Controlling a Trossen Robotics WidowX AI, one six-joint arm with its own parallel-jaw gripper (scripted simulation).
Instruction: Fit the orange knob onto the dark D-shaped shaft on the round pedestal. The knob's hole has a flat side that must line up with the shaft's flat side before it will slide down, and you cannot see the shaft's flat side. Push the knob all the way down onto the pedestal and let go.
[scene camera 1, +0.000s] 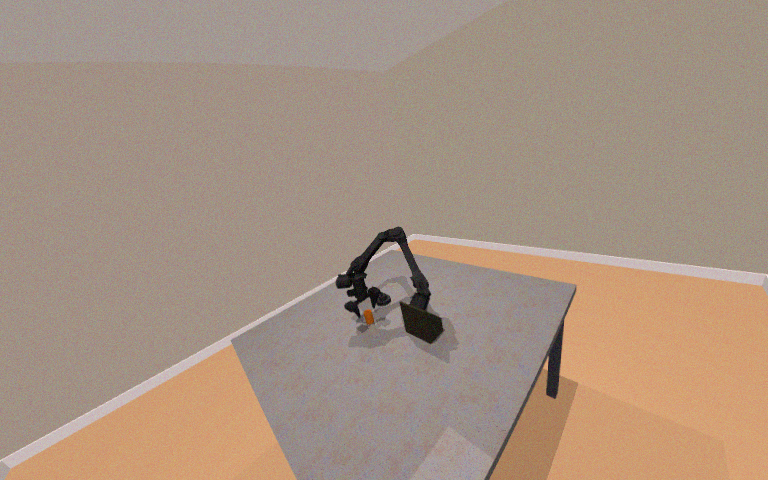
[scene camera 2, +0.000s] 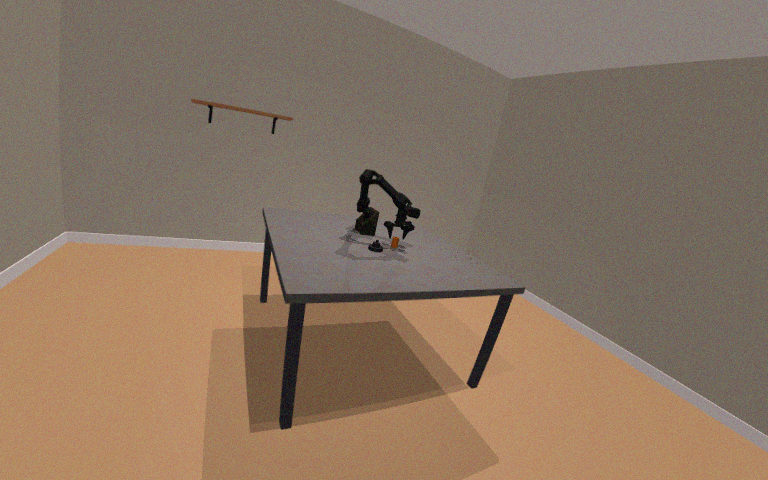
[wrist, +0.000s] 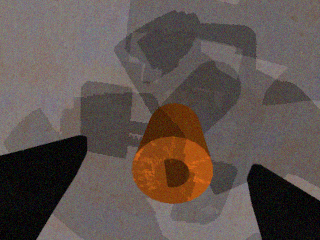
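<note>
You'd see an orange knob (wrist: 172, 164) in this one, plus the gripper (wrist: 169, 159), which has nothing in it and is sitting open.
</note>
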